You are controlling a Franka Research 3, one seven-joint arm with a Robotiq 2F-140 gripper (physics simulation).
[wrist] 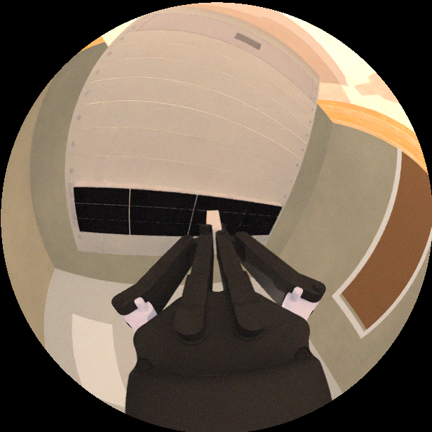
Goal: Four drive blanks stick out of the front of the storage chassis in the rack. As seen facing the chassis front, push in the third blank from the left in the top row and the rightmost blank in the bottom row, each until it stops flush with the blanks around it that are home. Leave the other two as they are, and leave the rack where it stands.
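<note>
Visible: my gripper [212,219], together with a storage rack [130,191].
</note>
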